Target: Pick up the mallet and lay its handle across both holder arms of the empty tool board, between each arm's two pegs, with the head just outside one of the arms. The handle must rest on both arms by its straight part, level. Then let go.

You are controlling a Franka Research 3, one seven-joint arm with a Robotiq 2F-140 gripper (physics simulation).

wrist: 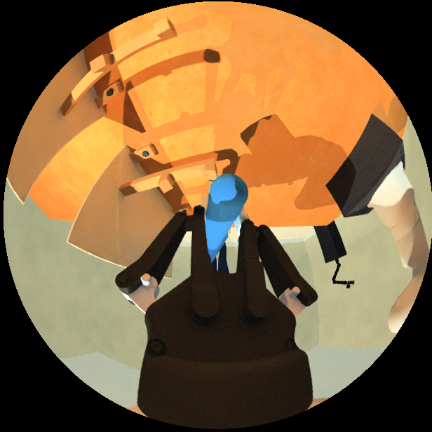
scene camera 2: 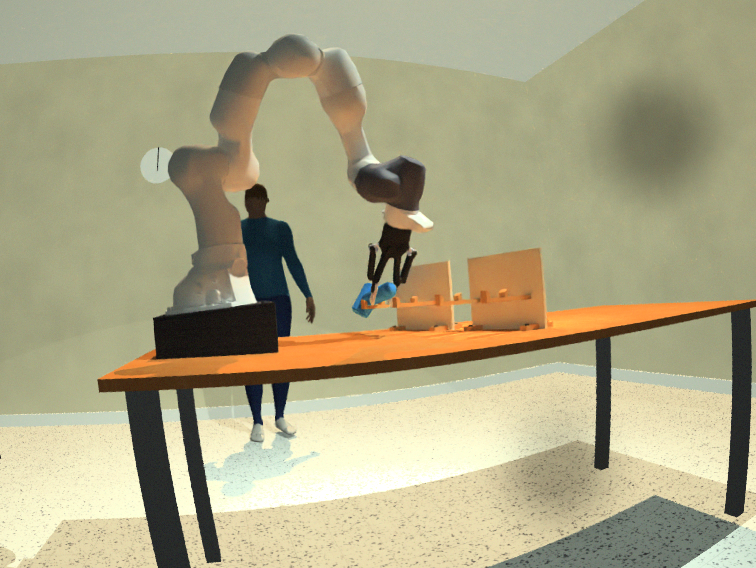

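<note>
The blue mallet is between the fingers of my gripper, which is shut on it above the table. In the scene view a blocky blue part hangs lower left and a rounded part is at the right, so it looks tilted. In the wrist view its rounded end points away from the gripper. The nearer tool board stands upright beside the mallet. One of its holder arms reaches toward the mallet; contact is unclear. Its other arm is mostly hidden by the gripper.
A second upright board with pegged arms stands farther right in the scene view. Both boards stand on the orange table. The robot's black base block is at the left end. A person stands behind the table.
</note>
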